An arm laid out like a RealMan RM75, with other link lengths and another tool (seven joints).
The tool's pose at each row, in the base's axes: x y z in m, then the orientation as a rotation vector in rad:
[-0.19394 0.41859 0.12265 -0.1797 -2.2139 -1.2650]
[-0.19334 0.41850 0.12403 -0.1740 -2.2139 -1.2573]
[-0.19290 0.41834 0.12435 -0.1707 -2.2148 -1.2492]
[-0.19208 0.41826 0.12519 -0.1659 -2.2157 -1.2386]
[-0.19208 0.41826 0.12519 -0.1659 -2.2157 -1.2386]
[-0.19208 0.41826 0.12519 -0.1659 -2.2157 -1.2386]
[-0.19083 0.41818 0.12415 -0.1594 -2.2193 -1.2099]
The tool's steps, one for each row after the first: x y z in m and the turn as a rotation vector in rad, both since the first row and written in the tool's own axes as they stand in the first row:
[0.00027 0.00121 -0.00085 0.0063 0.0045 -0.0003]
[0.00011 0.00153 -0.00129 0.0125 0.0074 0.0007]
[-0.00010 0.00243 -0.00202 0.0208 0.0116 0.0018]
[-0.00010 0.00243 -0.00202 0.0208 0.0116 0.0018]
[-0.00010 0.00243 -0.00202 0.0208 0.0116 0.0018]
[-0.00168 0.00210 -0.00220 0.0421 0.0192 0.0081]

